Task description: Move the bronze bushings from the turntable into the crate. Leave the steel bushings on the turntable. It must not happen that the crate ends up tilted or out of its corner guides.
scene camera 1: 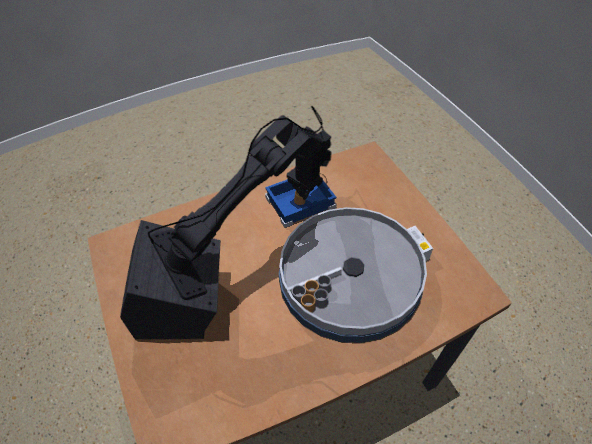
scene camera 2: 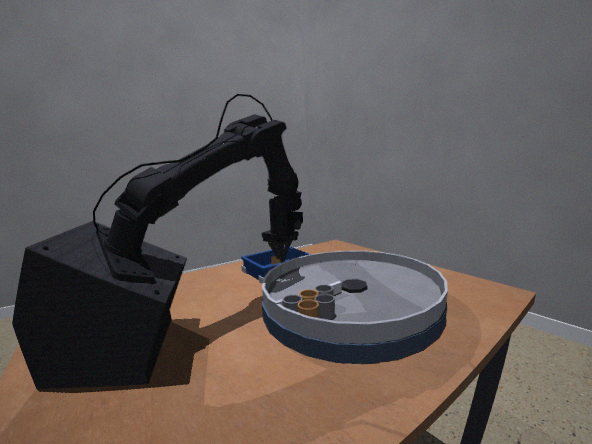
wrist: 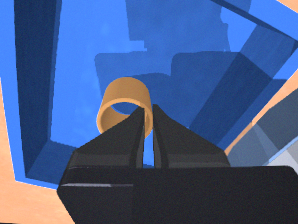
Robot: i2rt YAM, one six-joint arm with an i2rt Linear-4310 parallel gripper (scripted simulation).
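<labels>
Blue crate: visible in scene camera 1, scene camera 2 and the wrist view point(213, 74). On the blue crate, point(scene camera 1: 281, 207) and point(scene camera 2: 258, 264) are the same spot. Grey turntable: point(scene camera 1: 381, 275) and point(scene camera 2: 389, 287) are the same spot on it.
</labels>
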